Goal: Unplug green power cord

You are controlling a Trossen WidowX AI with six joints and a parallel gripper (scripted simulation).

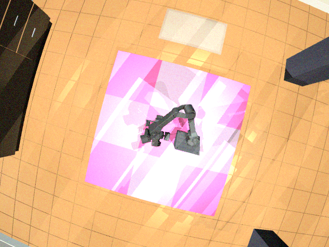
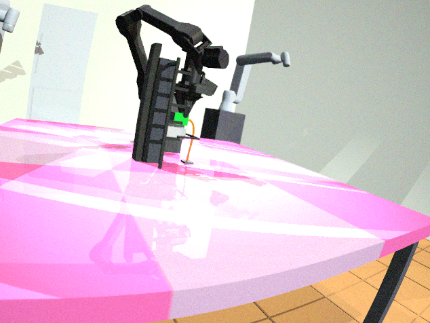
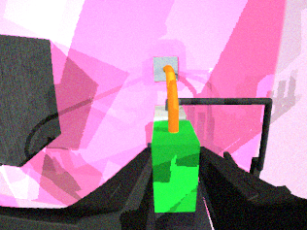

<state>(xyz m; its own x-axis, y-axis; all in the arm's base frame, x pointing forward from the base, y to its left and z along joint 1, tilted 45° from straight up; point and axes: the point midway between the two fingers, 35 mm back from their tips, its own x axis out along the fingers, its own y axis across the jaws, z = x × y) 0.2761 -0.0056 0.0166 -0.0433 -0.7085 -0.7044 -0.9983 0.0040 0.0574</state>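
Now: gripper tip 30 mm to the left of the green plug.
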